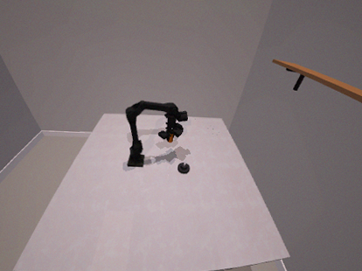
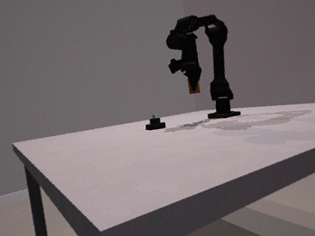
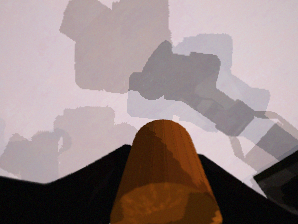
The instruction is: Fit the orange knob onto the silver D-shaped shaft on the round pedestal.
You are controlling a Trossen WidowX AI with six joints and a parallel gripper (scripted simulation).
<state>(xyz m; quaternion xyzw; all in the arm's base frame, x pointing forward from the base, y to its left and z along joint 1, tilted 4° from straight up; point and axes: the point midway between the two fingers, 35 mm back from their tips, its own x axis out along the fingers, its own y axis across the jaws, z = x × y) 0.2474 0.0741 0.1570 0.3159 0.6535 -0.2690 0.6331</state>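
Now: gripper tip 3 cm below the orange knob. From my gripper tip the other things lie so: black pedestal: 9 cm ahead, 17 cm to the right, 10 cm below.
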